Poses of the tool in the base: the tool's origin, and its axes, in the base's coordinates. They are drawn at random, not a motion.
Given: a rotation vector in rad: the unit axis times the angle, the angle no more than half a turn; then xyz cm.
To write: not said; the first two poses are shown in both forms.
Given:
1: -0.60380, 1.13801, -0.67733, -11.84, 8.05, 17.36
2: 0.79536, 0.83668, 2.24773, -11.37, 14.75, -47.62
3: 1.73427, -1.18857, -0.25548, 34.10, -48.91, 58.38
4: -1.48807, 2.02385, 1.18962, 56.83, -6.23, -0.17
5: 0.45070, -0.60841, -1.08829, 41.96, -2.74, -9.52
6: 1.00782, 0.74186, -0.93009, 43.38, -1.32, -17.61
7: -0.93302, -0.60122, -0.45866, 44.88, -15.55, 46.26
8: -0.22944, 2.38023, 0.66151, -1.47, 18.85, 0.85
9: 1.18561, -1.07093, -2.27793, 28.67, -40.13, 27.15
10: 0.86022, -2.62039, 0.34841, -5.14, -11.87, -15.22
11: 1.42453, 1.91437, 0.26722, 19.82, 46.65, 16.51
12: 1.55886, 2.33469, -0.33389, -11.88, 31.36, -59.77
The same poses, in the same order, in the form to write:
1: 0.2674, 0.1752, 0.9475, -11.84; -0.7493, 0.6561, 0.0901, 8.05; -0.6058, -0.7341, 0.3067, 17.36; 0, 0, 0, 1
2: -0.6369, -0.3237, 0.6997, -11.37; 0.7024, -0.6177, 0.3536, 14.75; 0.3178, 0.7167, 0.6208, -47.62; 0, 0, 0, 1
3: 0.4991, -0.5956, -0.6294, 34.10; -0.8016, -0.0415, -0.5964, -48.91; 0.3291, 0.8022, -0.4981, 58.38; 0, 0, 0, 1
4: -0.3805, -0.9060, -0.1855, 56.83; -0.6028, 0.0908, 0.7927, -6.23; -0.7014, 0.4134, -0.5807, -0.17; 0, 0, 0, 1
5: 0.3301, 0.6782, -0.6566, 41.96; -0.9145, 0.4021, -0.0445, -2.74; 0.2338, 0.6151, 0.7530, -9.52; 0, 0, 0, 1
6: 0.4245, 0.9004, 0.0947, 43.38; -0.2925, 0.2353, -0.9269, -1.32; -0.8569, 0.3658, 0.3633, -17.61; 0, 0, 0, 1
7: 0.7468, 0.6044, -0.2773, 44.88; -0.1077, 0.5215, 0.8464, -15.55; 0.6562, -0.6023, 0.4546, 46.26; 0, 0, 0, 1
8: -0.7744, -0.3224, 0.5445, -1.47; 0.0048, 0.8575, 0.5145, 18.85; -0.6327, 0.4010, -0.6625, 0.85; 0, 0, 0, 1
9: -0.5846, -0.0297, -0.8108, 28.67; -0.6054, -0.6493, 0.4603, -40.13; -0.5401, 0.7599, 0.3616, 27.15; 0, 0, 0, 1
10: -0.7500, -0.6089, -0.2585, -5.14; -0.5202, 0.7843, -0.3381, -11.87; 0.4086, -0.1191, -0.9049, -15.22; 0, 0, 0, 1
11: -0.1264, 0.7471, 0.6526, 19.82; 0.8972, 0.3667, -0.2460, 46.65; -0.4231, 0.5545, -0.7166, 16.51; 0, 0, 0, 1
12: -0.3578, 0.9249, 0.1284, -11.88; 0.8519, 0.3796, -0.3609, 31.36; -0.3825, -0.0197, -0.9237, -59.77; 0, 0, 0, 1
